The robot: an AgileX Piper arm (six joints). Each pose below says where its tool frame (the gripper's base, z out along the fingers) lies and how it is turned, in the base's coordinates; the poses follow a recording.
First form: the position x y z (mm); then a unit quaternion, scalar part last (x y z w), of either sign.
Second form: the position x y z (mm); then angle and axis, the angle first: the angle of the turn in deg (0 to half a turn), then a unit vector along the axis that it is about. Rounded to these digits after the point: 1 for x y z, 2 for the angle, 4 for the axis.
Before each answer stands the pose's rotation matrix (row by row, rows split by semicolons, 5 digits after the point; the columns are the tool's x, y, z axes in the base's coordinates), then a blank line. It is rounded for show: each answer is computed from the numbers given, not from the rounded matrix.
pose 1, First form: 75.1 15.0 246.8 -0.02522 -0.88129 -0.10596 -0.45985
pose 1, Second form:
-0.57580 -0.05300 0.81587; 0.14190 0.97627 0.16357; -0.80518 0.20996 -0.55462

75.1 15.0 246.8 125.25 0.0284 0.9924 0.1193
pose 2, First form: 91.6 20.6 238.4 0.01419 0.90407 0.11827 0.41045
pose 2, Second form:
-0.66266 -0.07143 0.74551; 0.12275 0.97162 0.20220; -0.73879 0.22550 -0.63509

91.6 20.6 238.4 131.53 0.0156 0.9914 0.1297
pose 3, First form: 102.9 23.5 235.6 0.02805 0.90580 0.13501 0.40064
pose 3, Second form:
-0.67740 -0.05737 0.73337; 0.15900 0.96197 0.22211; -0.71822 0.26706 -0.64252

102.9 23.5 235.6 132.76 0.0306 0.9886 0.1474
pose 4, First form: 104.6 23.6 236.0 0.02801 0.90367 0.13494 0.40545
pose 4, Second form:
-0.66965 -0.05880 0.74034; 0.16005 0.96201 0.22117; -0.72522 0.26660 -0.63480

104.6 23.6 236.0 132.16 0.0306 0.9886 0.1476
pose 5, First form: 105.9 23.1 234.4 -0.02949 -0.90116 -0.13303 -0.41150
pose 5, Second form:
-0.65959 -0.05633 0.74951; 0.16264 0.96287 0.21549; -0.73382 0.26404 -0.62594

105.9 23.1 234.4 131.40 0.0324 0.9888 0.1460
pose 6, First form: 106.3 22.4 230.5 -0.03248 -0.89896 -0.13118 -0.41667
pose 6, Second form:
-0.65066 -0.05092 0.75766; 0.16771 0.96347 0.20878; -0.74061 0.26292 -0.61836

106.3 22.4 230.5 130.75 0.0357 0.9889 0.1443
